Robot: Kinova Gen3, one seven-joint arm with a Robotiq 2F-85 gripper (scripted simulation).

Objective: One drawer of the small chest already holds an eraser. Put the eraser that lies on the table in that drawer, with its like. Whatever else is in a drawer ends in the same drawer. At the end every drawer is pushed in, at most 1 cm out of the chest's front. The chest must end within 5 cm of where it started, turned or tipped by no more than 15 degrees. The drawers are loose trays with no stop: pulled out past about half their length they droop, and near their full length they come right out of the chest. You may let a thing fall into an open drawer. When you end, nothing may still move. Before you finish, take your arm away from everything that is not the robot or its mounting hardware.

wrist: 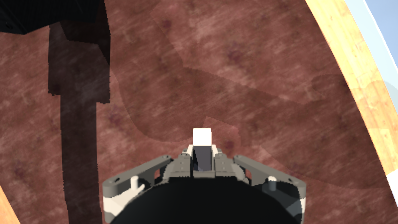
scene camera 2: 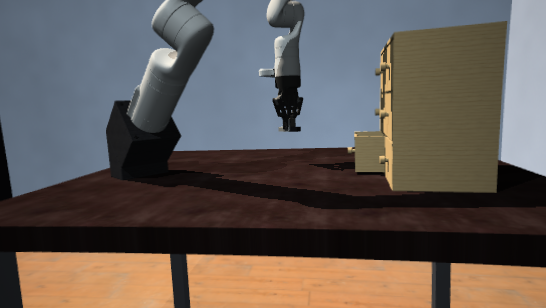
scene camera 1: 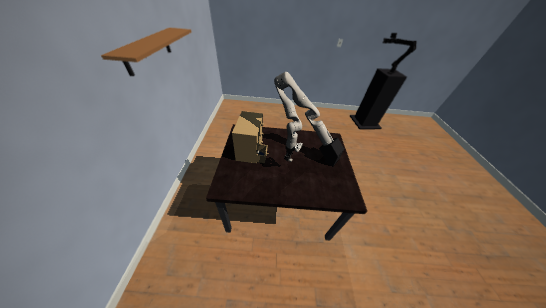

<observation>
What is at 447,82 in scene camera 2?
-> A tan wooden chest.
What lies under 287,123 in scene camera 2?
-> My gripper.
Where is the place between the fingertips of my gripper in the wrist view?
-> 202,151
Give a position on a white eraser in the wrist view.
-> At 201,136
</observation>
